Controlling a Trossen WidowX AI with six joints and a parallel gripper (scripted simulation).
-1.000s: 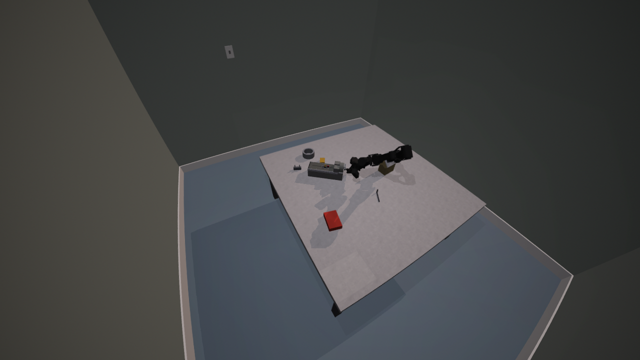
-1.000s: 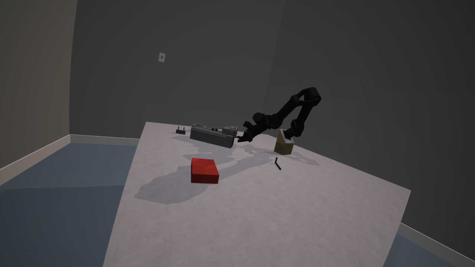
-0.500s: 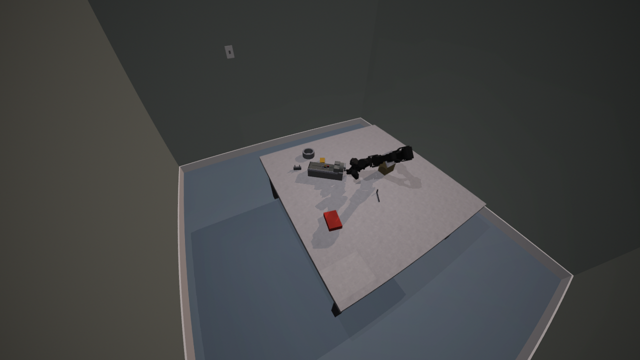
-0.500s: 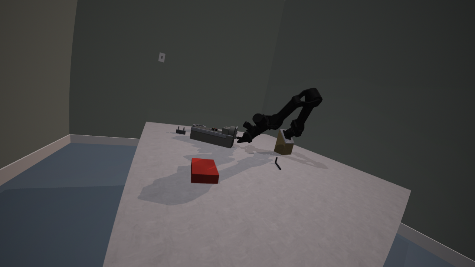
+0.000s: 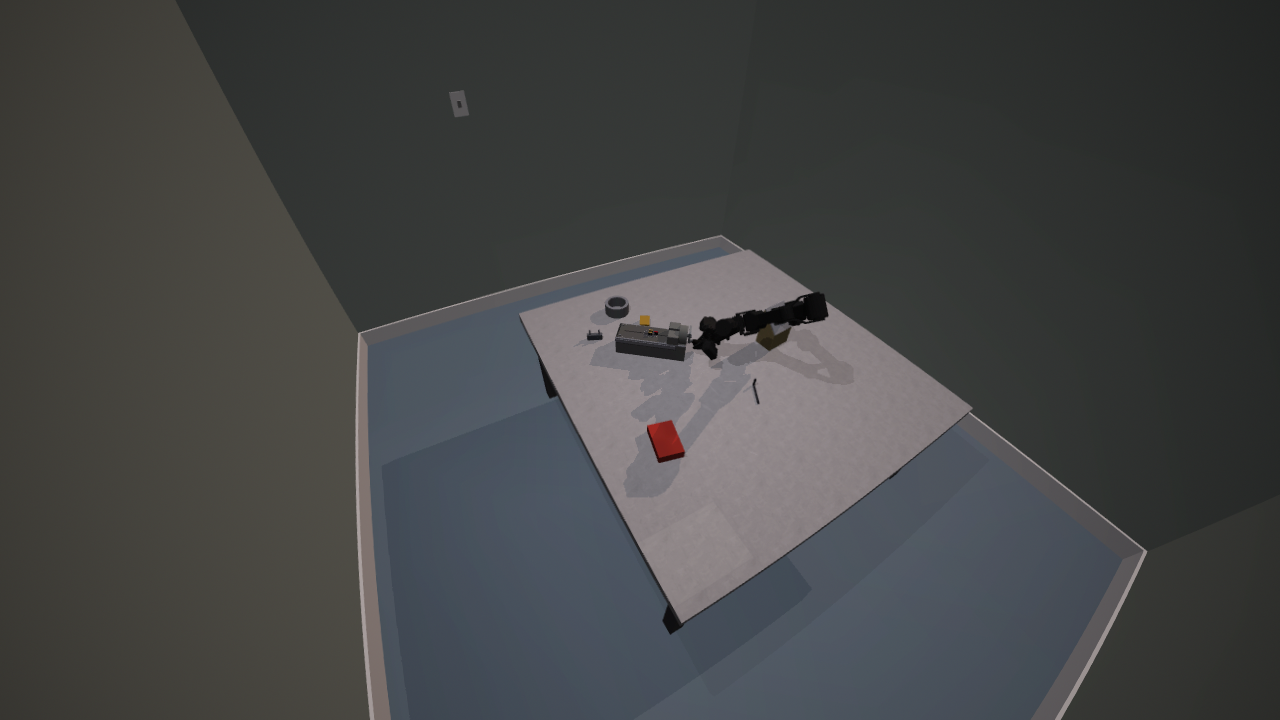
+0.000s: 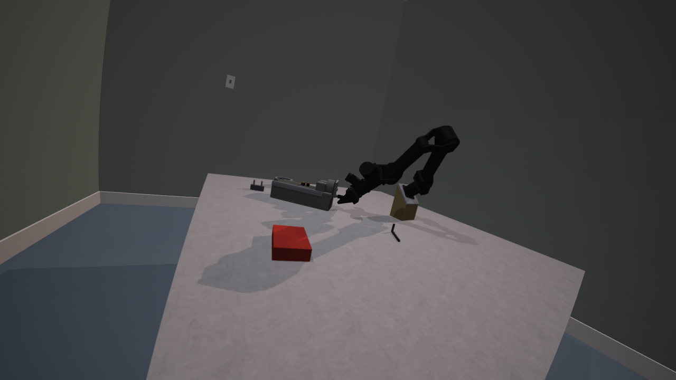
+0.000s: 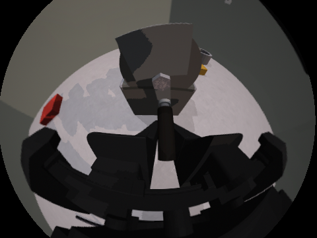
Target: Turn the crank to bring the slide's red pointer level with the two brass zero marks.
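The red pointer is 120 mm ahead of my gripper tip, 80 mm to the right of it and 50 mm above it. Round my gripper tip: black crank handle 30 mm above, 10 mm to the left, 10 mm behind; yellow block 240 mm to the right, 80 mm ahead, 20 mm below; black bent key 260 mm to the left, 100 mm behind, 20 mm below.
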